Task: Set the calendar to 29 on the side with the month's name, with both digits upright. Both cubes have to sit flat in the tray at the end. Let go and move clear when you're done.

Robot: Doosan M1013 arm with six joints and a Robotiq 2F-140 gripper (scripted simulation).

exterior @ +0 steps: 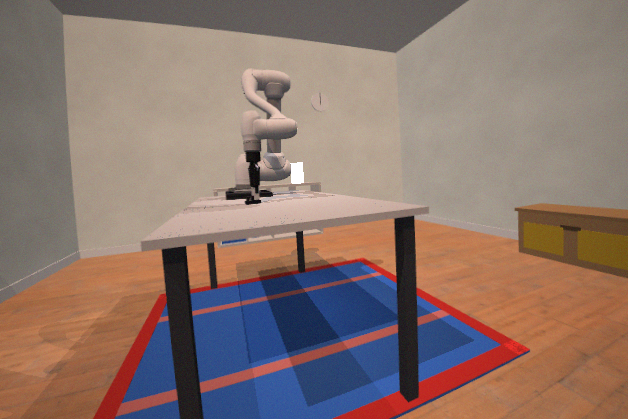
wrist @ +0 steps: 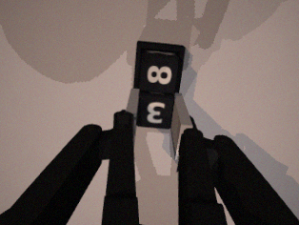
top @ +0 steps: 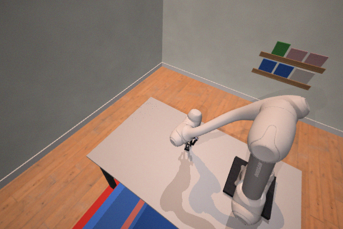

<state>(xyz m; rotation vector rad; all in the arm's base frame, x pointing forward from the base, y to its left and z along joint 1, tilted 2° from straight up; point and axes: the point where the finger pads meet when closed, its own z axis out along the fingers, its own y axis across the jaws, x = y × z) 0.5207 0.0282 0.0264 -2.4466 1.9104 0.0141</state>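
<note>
My hand is 40 mm above the black calendar tray and 20 mm to the left of it.
</note>
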